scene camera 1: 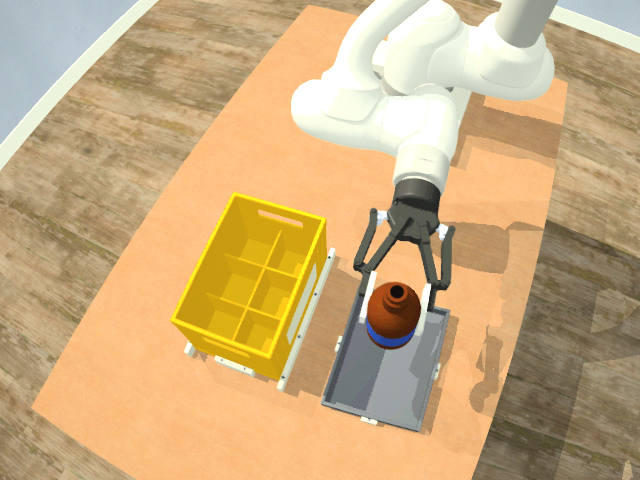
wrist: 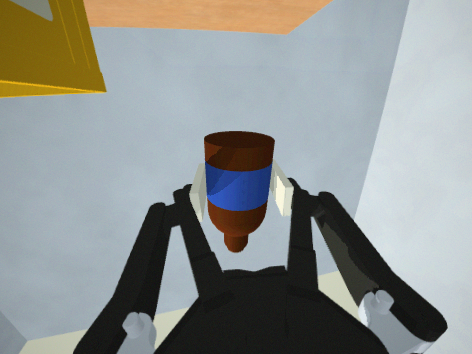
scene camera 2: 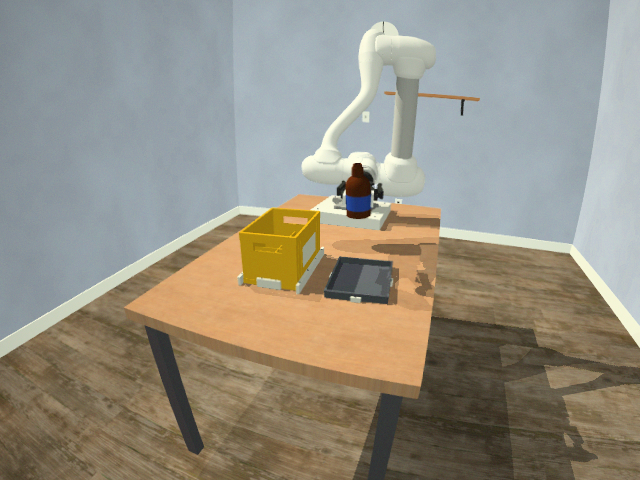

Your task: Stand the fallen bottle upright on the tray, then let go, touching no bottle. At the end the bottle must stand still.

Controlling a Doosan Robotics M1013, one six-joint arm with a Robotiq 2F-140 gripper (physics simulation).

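Frame: origin at the arm's base, x right, y ahead, z up, level; metres.
Where they show: gripper, fingertip midpoint: (wrist: 237,172) (scene camera 2: 357,201); arm's base at its link origin: (scene camera 1: 410,92).
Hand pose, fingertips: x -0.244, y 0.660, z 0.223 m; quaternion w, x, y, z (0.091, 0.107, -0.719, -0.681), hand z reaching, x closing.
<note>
Each offset is from my fingertips to the top centre of the thing. "spot": to the spot under its first point. Level surfaces: height alone.
The brown bottle with a blue band @[dx +0.005, dy -0.011, dz +0.110 m] (scene camera 1: 393,315) (scene camera 2: 358,187) (wrist: 237,186) is upright in scene camera 2, neck up and base down. My gripper (scene camera 1: 397,308) (scene camera 2: 359,199) (wrist: 237,172) is level and shut on the bottle, with one pale pad on each side of its body. The bottle hangs in the air, well above the table. The grey tray @[spot: dx +0.019, dy +0.039, dz -0.269 m] (scene camera 1: 356,382) (scene camera 2: 372,283) lies below it; in scene camera 1 the bottle covers part of the tray's far end. The tray does not show in the wrist view.
A yellow crate with compartments @[dx +0.264, dy -0.006, dz -0.099 m] (scene camera 1: 199,273) (scene camera 2: 268,269) (wrist: 40,55) stands left of the tray in both scene views, between pale rails. The crate's walls are taller than the tray's. The wooden table @[dz -0.274 m] (scene camera 1: 155,413) (scene camera 2: 258,330) (wrist: 200,15) carries both. The arm's white base is behind.
</note>
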